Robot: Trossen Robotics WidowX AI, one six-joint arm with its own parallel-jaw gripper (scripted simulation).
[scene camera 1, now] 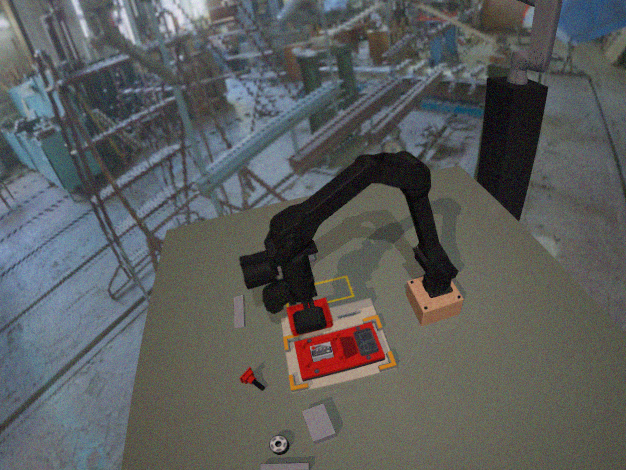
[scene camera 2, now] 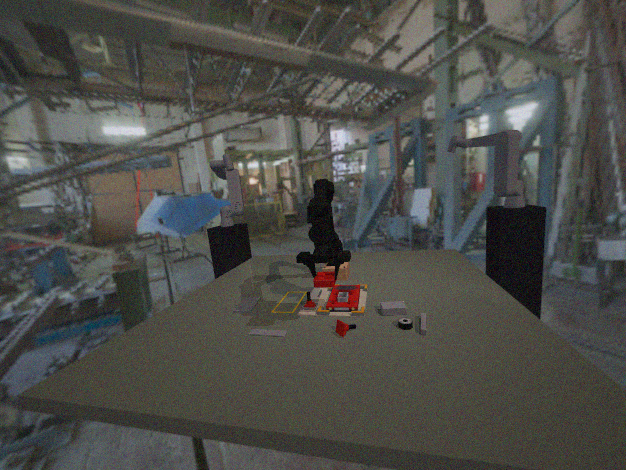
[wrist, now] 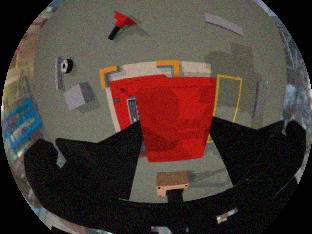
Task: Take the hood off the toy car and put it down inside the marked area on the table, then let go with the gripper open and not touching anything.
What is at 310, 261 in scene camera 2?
My gripper.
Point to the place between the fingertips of my gripper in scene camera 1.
309, 317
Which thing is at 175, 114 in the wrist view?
A hood.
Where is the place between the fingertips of my gripper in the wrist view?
At 175, 121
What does my gripper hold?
A hood.
